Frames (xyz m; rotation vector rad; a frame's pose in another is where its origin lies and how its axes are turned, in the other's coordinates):
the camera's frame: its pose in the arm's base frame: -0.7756 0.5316 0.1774 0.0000 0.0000 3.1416
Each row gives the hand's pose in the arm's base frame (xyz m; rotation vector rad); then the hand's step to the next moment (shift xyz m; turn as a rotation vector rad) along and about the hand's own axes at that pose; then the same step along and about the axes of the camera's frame.
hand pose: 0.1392 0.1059 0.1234 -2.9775 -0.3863 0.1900
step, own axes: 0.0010 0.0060 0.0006 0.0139 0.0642 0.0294
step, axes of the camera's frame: -0.0023 0.0054 -0.0016 -0.0249 0.0545 -0.0399
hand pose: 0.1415 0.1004 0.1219 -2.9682 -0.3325 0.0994
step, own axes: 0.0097 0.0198 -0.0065 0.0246 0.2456 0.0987
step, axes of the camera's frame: -0.0142 0.0178 0.0028 -0.0685 0.2169 -0.1376
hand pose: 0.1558 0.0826 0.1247 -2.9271 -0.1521 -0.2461
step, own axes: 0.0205 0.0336 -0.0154 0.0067 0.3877 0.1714
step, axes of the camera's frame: -0.0217 0.0342 0.0121 -0.0790 0.3419 -0.2378
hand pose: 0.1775 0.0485 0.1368 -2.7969 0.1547 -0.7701
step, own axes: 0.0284 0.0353 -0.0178 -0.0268 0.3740 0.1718
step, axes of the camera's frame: -0.0137 0.0423 0.0198 -0.0511 0.3232 -0.2511
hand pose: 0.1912 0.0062 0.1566 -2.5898 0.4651 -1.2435
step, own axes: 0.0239 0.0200 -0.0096 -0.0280 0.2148 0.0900
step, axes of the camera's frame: -0.0029 0.0282 0.0162 -0.0151 0.1814 -0.1479
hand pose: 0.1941 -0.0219 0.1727 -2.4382 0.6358 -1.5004
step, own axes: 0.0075 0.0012 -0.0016 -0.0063 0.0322 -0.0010
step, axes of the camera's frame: -0.0012 0.0045 0.0062 0.0114 0.0255 -0.0172
